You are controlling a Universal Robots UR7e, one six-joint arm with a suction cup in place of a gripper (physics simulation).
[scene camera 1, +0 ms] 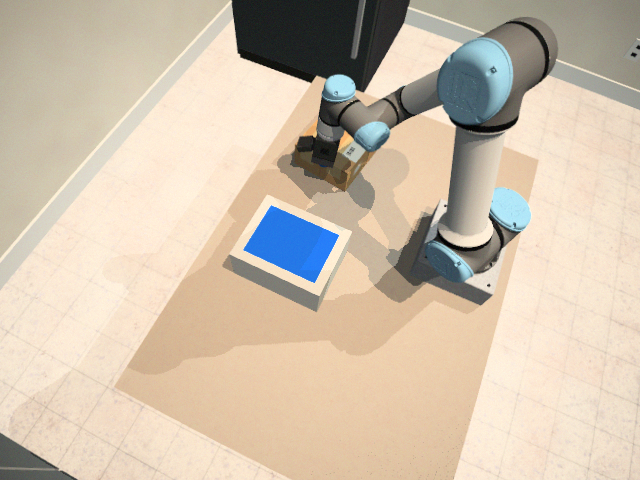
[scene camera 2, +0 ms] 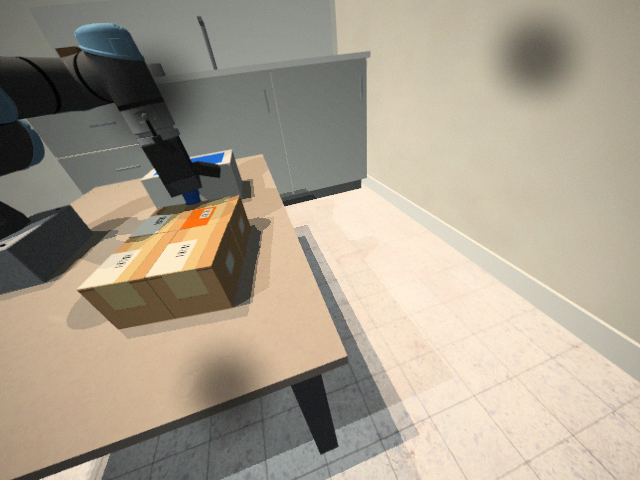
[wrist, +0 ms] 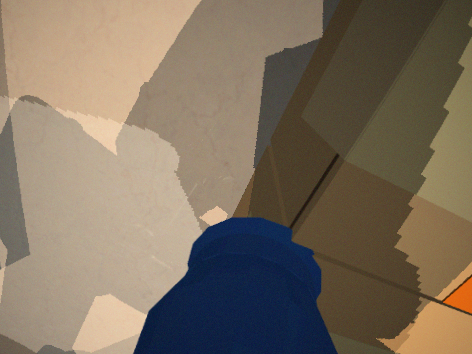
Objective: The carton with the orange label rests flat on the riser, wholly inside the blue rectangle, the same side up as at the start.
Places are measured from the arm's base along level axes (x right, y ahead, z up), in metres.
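Pixels of known places: hand, tool point: (scene camera 2: 197, 205) (wrist: 251, 243).
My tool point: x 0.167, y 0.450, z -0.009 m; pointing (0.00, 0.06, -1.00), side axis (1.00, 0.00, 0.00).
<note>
Ahead of a thing's pixels: the offset from my tool point to its top centre.
The carton with the orange label @[dx +0.084, dy +0.032, dz +0.011 m] (scene camera 1: 308, 164) (scene camera 2: 223, 212) (wrist: 387, 220) lies flat on the table at one corner of a tight block of cartons. Its orange label @[dx +0.090, dy +0.018, dz +0.012 m] (scene camera 2: 199, 218) faces up and shows partly at the right edge of the wrist view. My gripper (scene camera 1: 323, 164) (scene camera 2: 191, 197) (wrist: 255, 232), a blue suction cup, is open and low by this carton's riser-side edge, tilted. I cannot tell whether it touches the carton. In scene camera 1 the tool hides much of the carton. The white riser @[dx -0.294, dy +0.015, dz +0.039 m] (scene camera 1: 276, 281) (scene camera 2: 231, 180) bears the bare blue rectangle @[dx -0.294, dy +0.015, dz +0.039 m] (scene camera 1: 289, 242) (scene camera 2: 211, 158).
Other cartons (scene camera 1: 356, 167) (scene camera 2: 175, 258) with white or grey labels adjoin it. The arm's grey base block (scene camera 1: 483, 294) (scene camera 2: 56, 248) stands on the table beside the riser. The table's edge (scene camera 2: 310, 289) runs near the orange-label carton's outer side. A black cabinet (scene camera 1: 294, 36) stands behind the table.
</note>
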